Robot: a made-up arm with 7 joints.
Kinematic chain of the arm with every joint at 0, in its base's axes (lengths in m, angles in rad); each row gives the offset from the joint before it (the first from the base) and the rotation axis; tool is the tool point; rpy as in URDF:
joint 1: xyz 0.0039 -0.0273 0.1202 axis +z
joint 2: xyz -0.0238 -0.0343 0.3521 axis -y
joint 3: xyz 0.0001 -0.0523 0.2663 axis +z
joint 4: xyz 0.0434 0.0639 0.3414 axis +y
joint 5: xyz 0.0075 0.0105 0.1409 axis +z
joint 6: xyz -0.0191 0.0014 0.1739 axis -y
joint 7: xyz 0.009 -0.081 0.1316 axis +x
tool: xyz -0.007 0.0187 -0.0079 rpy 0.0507 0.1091 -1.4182
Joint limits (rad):
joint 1: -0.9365..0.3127
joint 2: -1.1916..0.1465
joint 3: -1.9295..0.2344
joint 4: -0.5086..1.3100
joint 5: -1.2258..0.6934
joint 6: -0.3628..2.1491
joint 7: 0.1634..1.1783
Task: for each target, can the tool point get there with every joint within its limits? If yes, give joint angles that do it. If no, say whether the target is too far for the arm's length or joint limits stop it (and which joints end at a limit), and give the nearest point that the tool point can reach.
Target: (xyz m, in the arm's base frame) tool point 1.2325 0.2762 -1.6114
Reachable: no: too far | nearest point 0.7620 0.1262 0.2490 | short by 1.925 m
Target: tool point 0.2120 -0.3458 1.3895
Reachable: yes | joints -0.0554 -0.0815 -1.3676 0.9395 -0.7184 1.2439 0.5524
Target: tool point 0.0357 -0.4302 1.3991
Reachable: yes | joints -0.5746 -0.2724 -1.7379 0.8395 -0.2353 1.1069 0.5868
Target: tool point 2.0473 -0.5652 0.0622
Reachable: no: too far | nearest point 0.9758 -0.2832 0.4876 | short by 1.187 m
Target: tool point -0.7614 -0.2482 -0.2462
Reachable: no: joint limits stop it (at a limit: joint 1, joint 2, joint 4, joint 5, joint 6, joint 7) | nearest point 0.0461 -0.8680 0.4082 | short by 1.210 m
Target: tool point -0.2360 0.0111 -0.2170
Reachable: no: joint limits stop it (at a limit: joint 1, joint 2, joint 4, joint 5, joint 6, joint 7) | nearest point 0.3297 -0.7361 0.2530 | short by 1.048 m
